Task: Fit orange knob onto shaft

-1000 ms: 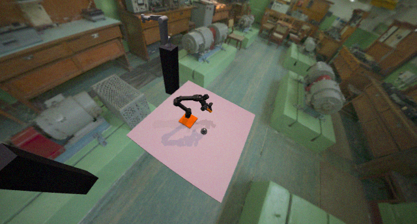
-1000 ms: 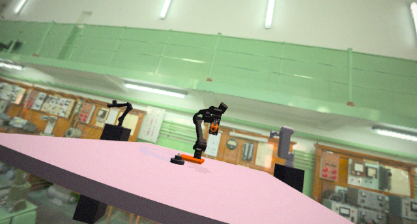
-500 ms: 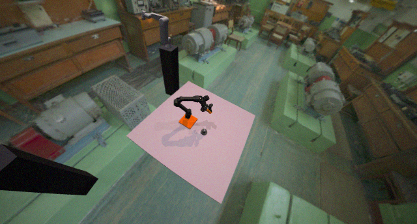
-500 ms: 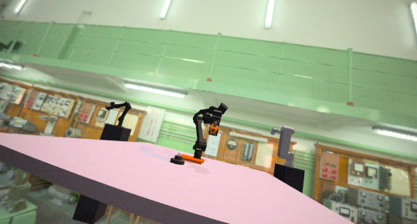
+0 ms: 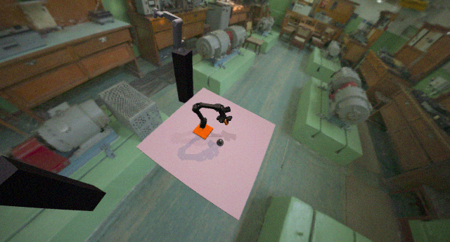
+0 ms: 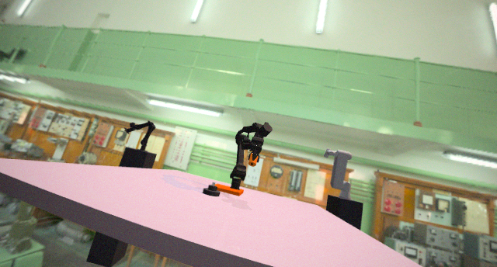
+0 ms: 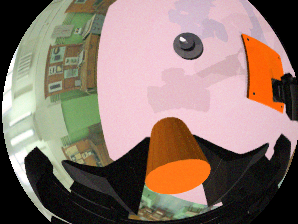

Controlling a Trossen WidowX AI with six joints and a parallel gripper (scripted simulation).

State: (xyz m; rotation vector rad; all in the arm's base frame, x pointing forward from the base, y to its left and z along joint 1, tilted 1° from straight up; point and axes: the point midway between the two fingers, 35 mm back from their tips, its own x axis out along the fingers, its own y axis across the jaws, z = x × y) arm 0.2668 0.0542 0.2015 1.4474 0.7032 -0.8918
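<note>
The orange knob lies 3 cm above my gripper tip and 2 cm behind it. From my gripper tip the other things lie so: round pedestal: 17 cm to the right, 17 cm below.
</note>
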